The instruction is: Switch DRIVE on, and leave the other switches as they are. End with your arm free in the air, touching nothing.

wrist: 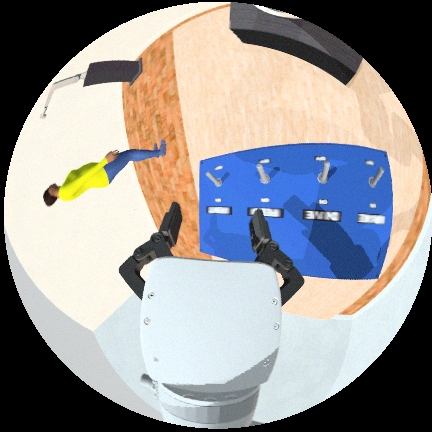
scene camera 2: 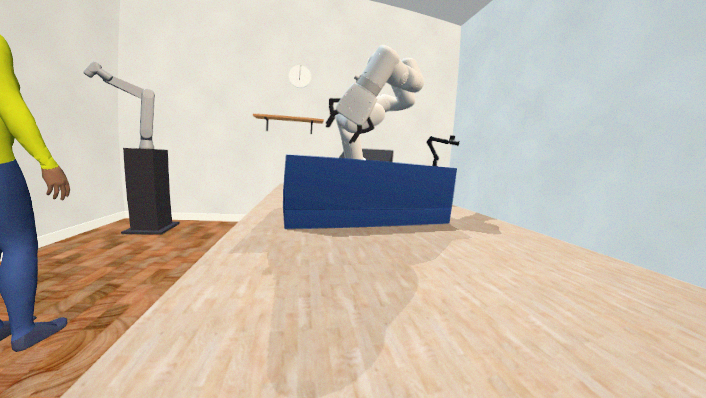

Labels:
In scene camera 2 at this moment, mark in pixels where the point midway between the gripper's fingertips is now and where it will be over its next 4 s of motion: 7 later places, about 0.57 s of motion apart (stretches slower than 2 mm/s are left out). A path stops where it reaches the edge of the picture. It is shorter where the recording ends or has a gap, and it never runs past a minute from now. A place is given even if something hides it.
The gripper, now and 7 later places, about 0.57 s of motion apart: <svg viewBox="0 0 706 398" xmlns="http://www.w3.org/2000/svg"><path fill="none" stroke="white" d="M338 135L363 137L362 137L363 138L363 137L362 142L362 144L359 149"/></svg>

